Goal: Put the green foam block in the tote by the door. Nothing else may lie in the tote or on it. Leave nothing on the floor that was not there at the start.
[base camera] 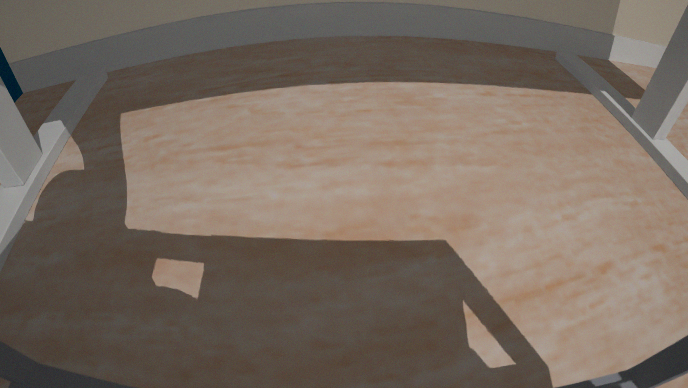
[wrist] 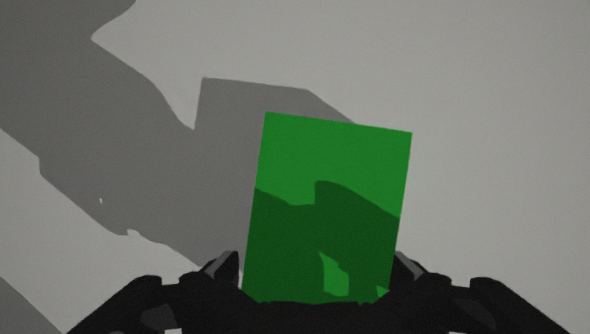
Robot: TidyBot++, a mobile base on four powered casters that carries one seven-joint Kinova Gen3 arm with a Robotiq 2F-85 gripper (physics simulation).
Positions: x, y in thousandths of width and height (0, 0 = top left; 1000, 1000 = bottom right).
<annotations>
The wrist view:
my gripper: 528, 804
green foam block: 557, 588
</annotations>
